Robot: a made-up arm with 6 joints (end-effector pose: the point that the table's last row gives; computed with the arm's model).
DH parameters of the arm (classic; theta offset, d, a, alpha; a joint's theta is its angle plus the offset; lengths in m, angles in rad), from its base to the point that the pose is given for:
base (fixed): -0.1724 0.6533 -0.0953 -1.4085
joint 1: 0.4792 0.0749 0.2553 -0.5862
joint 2: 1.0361 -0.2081 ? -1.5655
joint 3: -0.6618 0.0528 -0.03 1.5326
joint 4: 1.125 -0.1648 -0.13 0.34
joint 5: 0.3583 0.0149 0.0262 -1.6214
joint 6: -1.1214 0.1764 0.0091 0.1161
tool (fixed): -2.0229 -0.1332 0 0
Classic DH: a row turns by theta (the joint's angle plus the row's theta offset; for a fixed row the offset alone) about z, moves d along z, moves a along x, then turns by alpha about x.
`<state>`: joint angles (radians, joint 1 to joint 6).
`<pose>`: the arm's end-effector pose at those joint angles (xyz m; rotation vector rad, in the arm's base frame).
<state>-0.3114 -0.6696 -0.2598 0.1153 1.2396 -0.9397</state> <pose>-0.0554 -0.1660 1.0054 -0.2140 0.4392 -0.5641</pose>
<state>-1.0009 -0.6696 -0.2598 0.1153 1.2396 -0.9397</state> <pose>-0.3051 -0.1157 0.9642 -0.1013 -0.2340 -0.7318</pose>
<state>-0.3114 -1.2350 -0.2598 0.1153 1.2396 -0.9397</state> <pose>-0.1639 -0.2193 0.8675 -0.1437 -0.0963 -0.3833</pose>
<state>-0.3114 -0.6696 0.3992 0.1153 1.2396 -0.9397</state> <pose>-0.1416 -0.1243 1.0491 -0.3871 0.1922 -1.1624</pose>
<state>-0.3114 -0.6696 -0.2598 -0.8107 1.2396 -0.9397</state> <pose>-0.1744 -0.2617 0.9637 0.5716 -0.0780 -0.5438</pose>
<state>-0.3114 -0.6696 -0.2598 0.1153 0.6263 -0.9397</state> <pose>-0.0816 -0.1767 0.9857 0.1679 -0.0503 -0.5400</pose>
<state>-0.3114 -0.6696 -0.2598 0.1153 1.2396 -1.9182</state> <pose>-0.0412 -0.1592 0.9994 -0.3132 0.3333 -1.5430</pose>
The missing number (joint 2, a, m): -0.3402
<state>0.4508 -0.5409 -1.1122 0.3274 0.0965 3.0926</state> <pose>0.1978 -0.0967 0.7113 -0.4327 1.6552 -2.1360</pose>
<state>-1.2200 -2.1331 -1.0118 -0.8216 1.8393 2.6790</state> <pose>-0.0986 -0.3272 0.7865 1.2482 -0.8132 -1.4010</pose>
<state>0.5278 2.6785 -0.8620 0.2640 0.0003 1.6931</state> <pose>0.1057 -0.2443 0.3087 1.2661 1.4646 -0.8985</pose>
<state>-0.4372 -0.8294 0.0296 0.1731 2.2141 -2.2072</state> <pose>-0.1094 -0.1531 0.9708 -1.2408 0.3814 -2.0662</pose>
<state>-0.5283 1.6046 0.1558 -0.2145 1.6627 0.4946</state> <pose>0.4906 -0.3505 0.9733 0.9250 2.1402 -0.4697</pose>
